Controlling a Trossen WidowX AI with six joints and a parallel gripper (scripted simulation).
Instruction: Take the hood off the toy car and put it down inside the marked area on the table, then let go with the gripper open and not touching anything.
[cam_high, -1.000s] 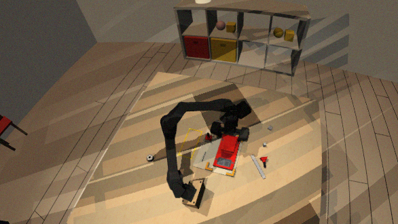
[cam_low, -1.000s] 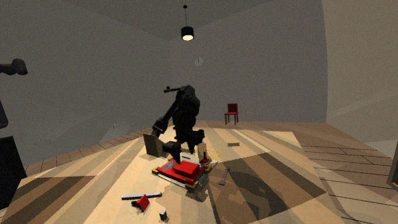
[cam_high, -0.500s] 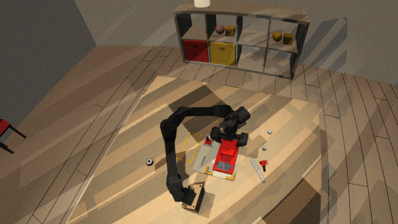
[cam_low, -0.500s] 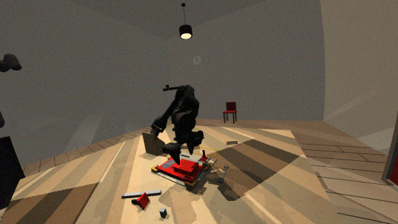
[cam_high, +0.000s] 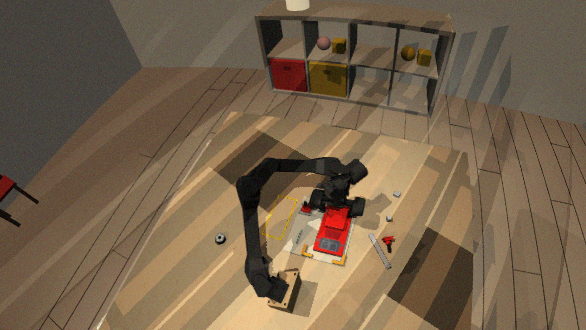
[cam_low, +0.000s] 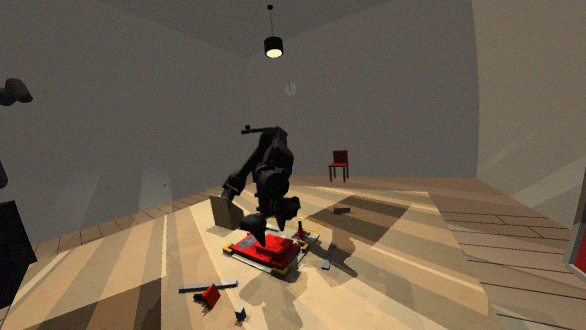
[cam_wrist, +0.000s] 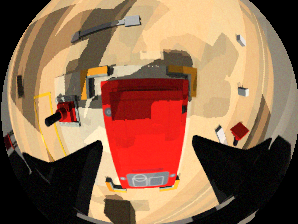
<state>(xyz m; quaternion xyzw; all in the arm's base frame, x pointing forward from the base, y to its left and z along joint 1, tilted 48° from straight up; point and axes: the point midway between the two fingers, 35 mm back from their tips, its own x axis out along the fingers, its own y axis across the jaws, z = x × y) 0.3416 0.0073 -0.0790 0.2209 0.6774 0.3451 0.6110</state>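
Now: the red hood 20 mm below my gripper tip. The rest, counted from my gripper tip: grey ruler: 60 mm behind, 190 mm to the right, 60 mm below.
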